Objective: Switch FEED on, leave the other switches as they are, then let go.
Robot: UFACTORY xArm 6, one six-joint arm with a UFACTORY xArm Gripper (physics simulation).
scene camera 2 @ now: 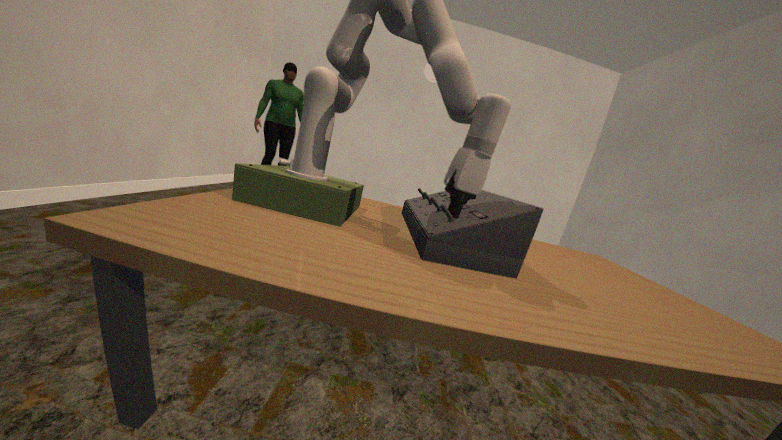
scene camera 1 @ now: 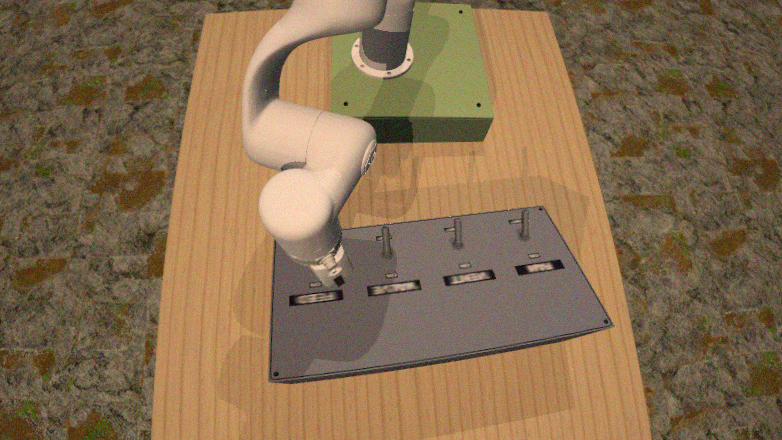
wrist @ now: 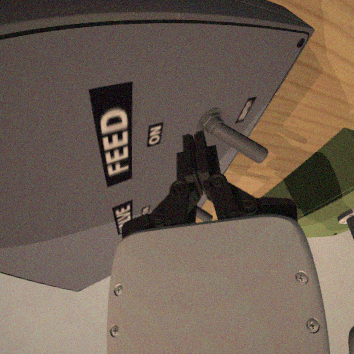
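Where they show: gripper, fingertip midpoint: (scene camera 2: 451,216) (wrist: 196,144); arm's base, origin of the base link: (scene camera 2: 307,176) (scene camera 1: 382,56).
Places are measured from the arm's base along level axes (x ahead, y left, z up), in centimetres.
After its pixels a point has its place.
Observation:
The dark grey switch panel (scene camera 1: 464,322) {x 55.4, y -1.3, z 6.2 cm} (scene camera 2: 475,240) {x 43.5, y -28.2, z -2.5 cm} (wrist: 55,125) {x 48.4, y -24.3, z 3.9 cm} lies on the table. In the wrist view the FEED lever (wrist: 237,140) {x 38.2, y -21.0, z 1.8 cm} leans away from the ON label (wrist: 155,134) {x 43.8, y -21.2, z 1.5 cm}, toward the panel edge with the other small label (wrist: 246,110) {x 36.0, y -20.4, z -2.4 cm}. The arm hides this lever in scene camera 1. My gripper (scene camera 1: 339,281) (scene camera 2: 454,215) {x 40.5, y -18.9, z 0.2 cm} (wrist: 196,144) {x 40.5, y -18.9, z 0.2 cm} is shut and empty. Its fingertips are low over the panel, close beside the FEED lever's base on the ON side; contact cannot be told. The VALVE lever (scene camera 1: 386,241) {x 39.5, y -8.8, z 1.9 cm} and two further levers (scene camera 1: 457,233) {x 40.7, y 2.9, z 1.7 cm} (scene camera 1: 524,224) {x 41.8, y 14.8, z 1.7 cm} stand tilted away from their name plates.
The green base block (scene camera 1: 415,98) {x 11.6, y 3.9, z -0.3 cm} (scene camera 2: 289,197) {x -2.0, y -10.2, z -5.2 cm} (wrist: 320,185) {x 14.5, y -4.2, z -3.8 cm} carries the arm behind the panel on the wooden table (scene camera 1: 207,404) {x 57.9, y -44.6, z -9.9 cm} (scene camera 2: 273,257) {x 2.9, y -37.0, z -9.9 cm}. The VALVE lever is the closest neighbour to FEED. A person in green (scene camera 2: 283,103) stands beyond the table.

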